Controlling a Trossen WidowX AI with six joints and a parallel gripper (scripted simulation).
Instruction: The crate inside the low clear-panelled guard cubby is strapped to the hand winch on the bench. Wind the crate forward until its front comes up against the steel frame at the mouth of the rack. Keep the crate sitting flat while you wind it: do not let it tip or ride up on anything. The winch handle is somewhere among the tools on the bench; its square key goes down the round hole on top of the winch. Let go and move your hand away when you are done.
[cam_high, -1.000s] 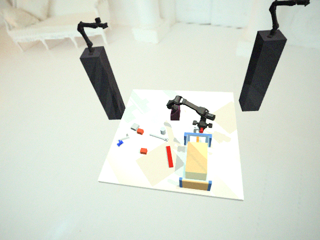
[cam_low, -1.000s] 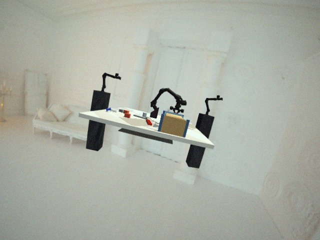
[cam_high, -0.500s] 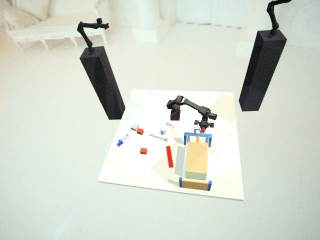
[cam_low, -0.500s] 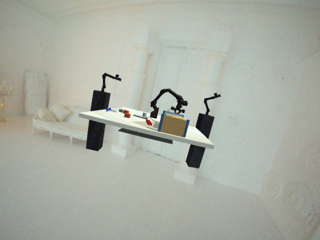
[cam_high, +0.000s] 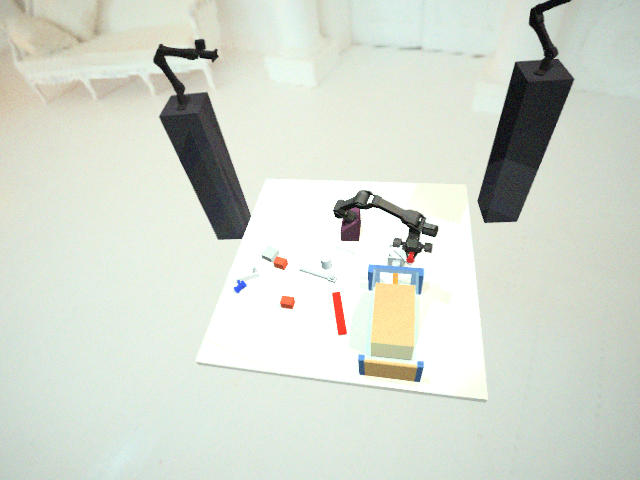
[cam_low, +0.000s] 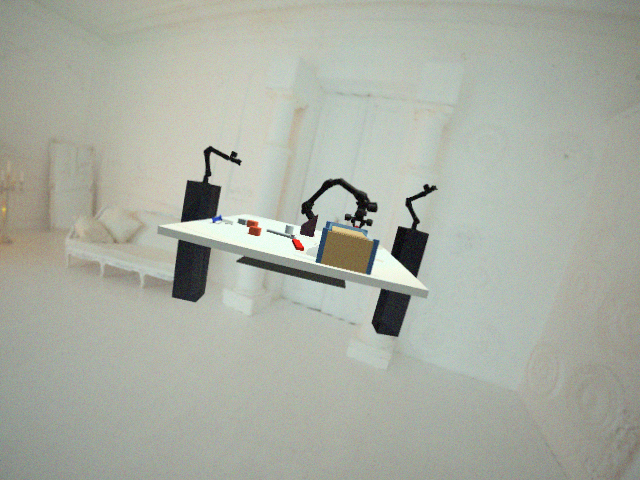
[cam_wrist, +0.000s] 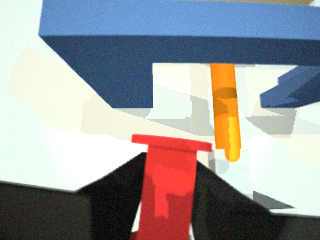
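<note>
Right now my gripper tip is 50 mm past the red-knobbed winch handle, 20 mm to the left of it and 30 mm above it. From my gripper tip the other things lie so: red grip: 20 mm behind; then hand winch: 110 mm behind, 60 mm to the right, 100 mm below; then blue steel frame: 60 mm ahead, 80 mm to the right, 30 mm below.
</note>
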